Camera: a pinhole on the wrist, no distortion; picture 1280 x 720 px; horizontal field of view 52.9 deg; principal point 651.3 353.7 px. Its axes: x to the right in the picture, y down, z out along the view. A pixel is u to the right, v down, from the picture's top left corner.
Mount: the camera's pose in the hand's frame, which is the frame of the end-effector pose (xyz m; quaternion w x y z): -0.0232 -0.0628 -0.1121 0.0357 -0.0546 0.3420 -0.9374
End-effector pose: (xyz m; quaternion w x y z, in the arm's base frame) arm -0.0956 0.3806 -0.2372 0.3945 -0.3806 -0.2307 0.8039
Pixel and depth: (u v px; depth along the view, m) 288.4 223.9 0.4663
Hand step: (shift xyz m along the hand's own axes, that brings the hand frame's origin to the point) 0.1650 -0.3103 0.2624
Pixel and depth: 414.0 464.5 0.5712
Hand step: 0.1551 -0.4534 0.2821
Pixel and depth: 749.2 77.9 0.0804
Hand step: -0.0196 -0.1015 -0.0394
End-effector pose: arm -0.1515 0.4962 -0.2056 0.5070 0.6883 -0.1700 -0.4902
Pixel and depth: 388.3 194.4 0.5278
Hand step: 0.1488 -0.3380 0.3228
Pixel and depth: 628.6 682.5 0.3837
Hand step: 0.0351 -0.3815 0.1158
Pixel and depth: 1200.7 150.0 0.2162
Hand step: -0.0883 -0.1841 0.0815
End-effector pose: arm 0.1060 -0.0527 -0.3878 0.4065 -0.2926 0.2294 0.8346
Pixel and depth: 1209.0 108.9 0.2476
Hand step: -0.0996 -0.1958 0.1149
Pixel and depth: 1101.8 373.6 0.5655
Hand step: -0.1476 -0.4505 0.3275
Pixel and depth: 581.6 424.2 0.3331
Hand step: 0.0375 -0.2871 0.1279
